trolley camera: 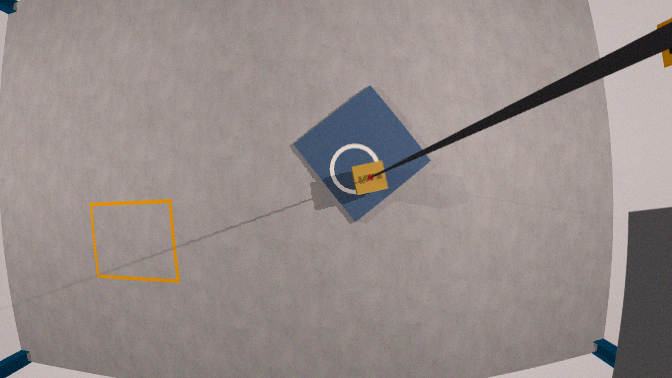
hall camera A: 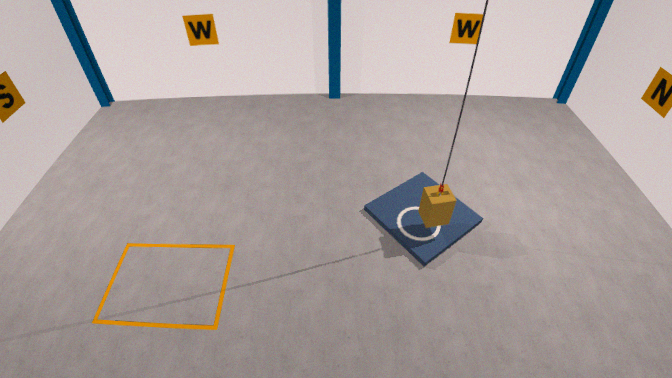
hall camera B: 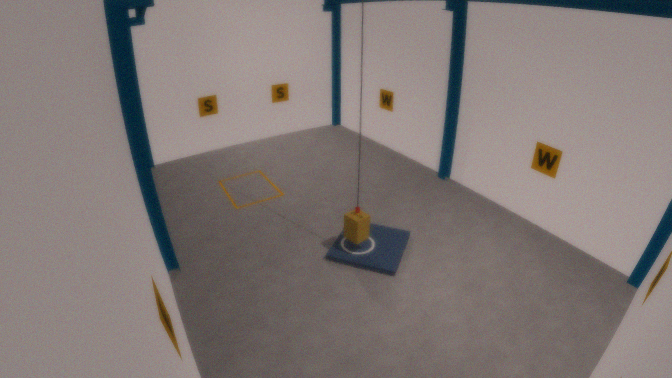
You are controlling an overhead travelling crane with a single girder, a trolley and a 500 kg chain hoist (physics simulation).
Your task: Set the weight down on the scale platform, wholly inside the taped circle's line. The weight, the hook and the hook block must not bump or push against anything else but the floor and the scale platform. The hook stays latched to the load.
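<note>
The yellow block-shaped weight [hall camera A: 437,212] [hall camera B: 356,229] [trolley camera: 376,187] hangs upright, a little above the blue scale platform [hall camera A: 422,186] [hall camera B: 392,247] [trolley camera: 367,115]. The white taped circle [hall camera A: 399,222] [hall camera B: 357,253] [trolley camera: 354,145] lies on the platform. In the trolley view the weight covers the circle's lower right line and sticks out past it; in hall camera A it covers the circle's upper right part. My small red hook [hall camera A: 441,188] [hall camera B: 357,210] [trolley camera: 370,177] is latched at the weight's top. The hook's details are too small to see.
An orange taped rectangle [hall camera A: 225,285] [hall camera B: 227,195] [trolley camera: 175,240] is marked on the floor, left of the platform. The dark hoist line [hall camera A: 465,95] [hall camera B: 360,105] [trolley camera: 500,116] runs up from the hook. Blue columns [hall camera A: 334,50] [hall camera B: 453,90] stand along the white walls.
</note>
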